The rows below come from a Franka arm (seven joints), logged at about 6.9 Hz.
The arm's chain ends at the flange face. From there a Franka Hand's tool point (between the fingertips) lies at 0.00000 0.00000 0.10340 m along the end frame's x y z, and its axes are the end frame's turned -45 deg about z.
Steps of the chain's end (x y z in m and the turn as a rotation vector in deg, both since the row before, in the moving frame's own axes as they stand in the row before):
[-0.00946, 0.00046, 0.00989, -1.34, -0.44, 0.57]
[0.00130, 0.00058, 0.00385, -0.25, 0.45, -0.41]
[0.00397, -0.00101, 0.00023, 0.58, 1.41, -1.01]
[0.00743, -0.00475, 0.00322, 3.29, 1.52, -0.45]
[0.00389, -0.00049, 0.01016, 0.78, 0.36, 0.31]
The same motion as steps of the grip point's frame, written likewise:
[-0.00929, -0.00523, 0.00986, -0.64, -1.26, 0.57]
[0.00077, 0.00222, 0.00385, -0.49, 0.14, -0.41]
[0.00607, 0.00313, 0.00019, -0.59, 1.41, -1.01]
[0.01474, -0.00039, 0.00301, 1.25, 3.40, -0.45]
[0.00455, 0.00187, 0.01015, 0.30, 0.81, 0.31]

